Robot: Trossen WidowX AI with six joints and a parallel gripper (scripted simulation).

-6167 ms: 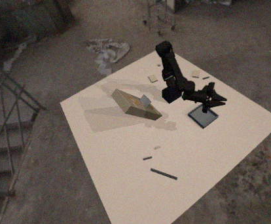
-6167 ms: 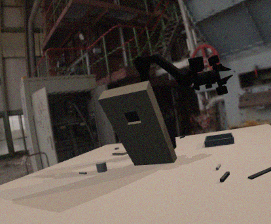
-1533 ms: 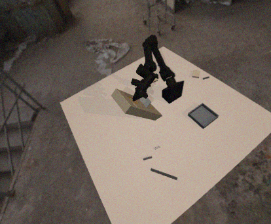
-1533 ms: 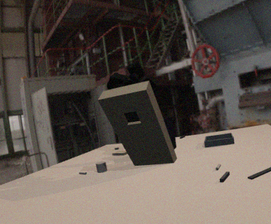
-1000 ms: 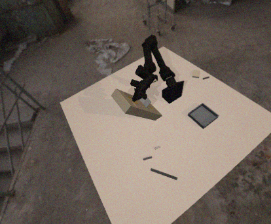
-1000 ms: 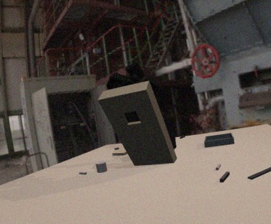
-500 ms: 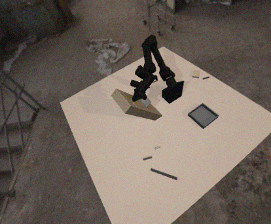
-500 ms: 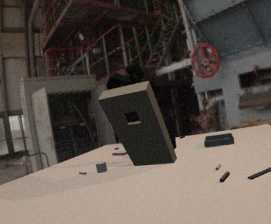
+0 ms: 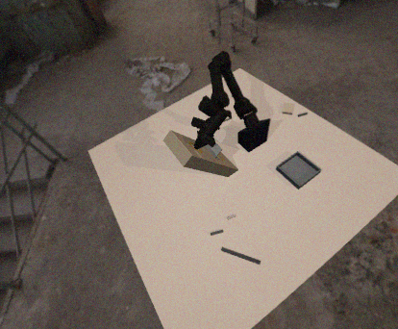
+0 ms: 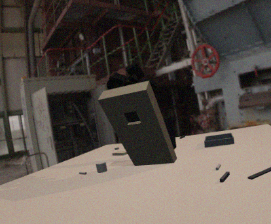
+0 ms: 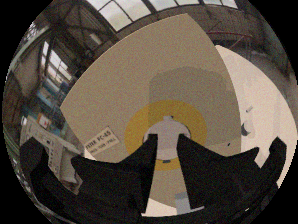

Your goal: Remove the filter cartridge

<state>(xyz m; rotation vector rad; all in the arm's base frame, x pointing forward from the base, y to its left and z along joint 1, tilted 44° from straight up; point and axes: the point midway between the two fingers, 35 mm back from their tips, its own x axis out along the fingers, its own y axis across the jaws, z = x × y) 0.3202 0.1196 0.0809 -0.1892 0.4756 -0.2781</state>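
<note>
My gripper tip is 10 mm short of the filter cartridge and 10 mm above it. Round my gripper tip: dark tray 440 mm behind, 240 mm to the left, 230 mm below; then tan service panel 40 mm behind, 80 mm below.
</note>
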